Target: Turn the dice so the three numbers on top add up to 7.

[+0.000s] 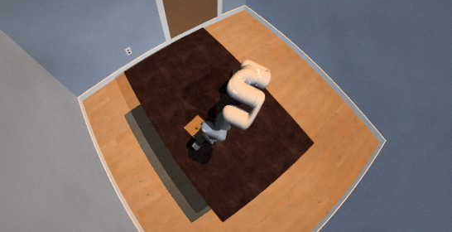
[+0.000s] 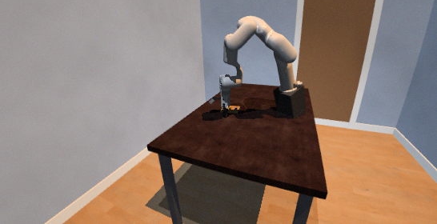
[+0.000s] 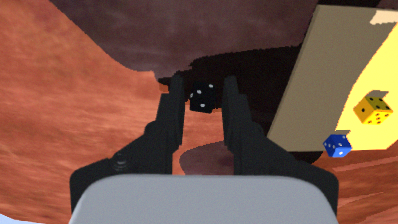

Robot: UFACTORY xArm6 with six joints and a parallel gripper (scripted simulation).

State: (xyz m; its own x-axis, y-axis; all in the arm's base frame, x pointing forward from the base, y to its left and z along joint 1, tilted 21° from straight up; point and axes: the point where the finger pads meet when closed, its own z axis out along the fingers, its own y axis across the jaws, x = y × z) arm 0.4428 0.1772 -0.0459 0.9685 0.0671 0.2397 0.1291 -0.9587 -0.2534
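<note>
The black die lies 1 cm below my hand. Round my hand: mat 13 cm to the right, 2 cm below, 1 cm ahead; blue die 13 cm to the right, 4 cm behind, 1 cm below; yellow die 13 cm to the right, 1 cm below, 1 cm ahead.
</note>
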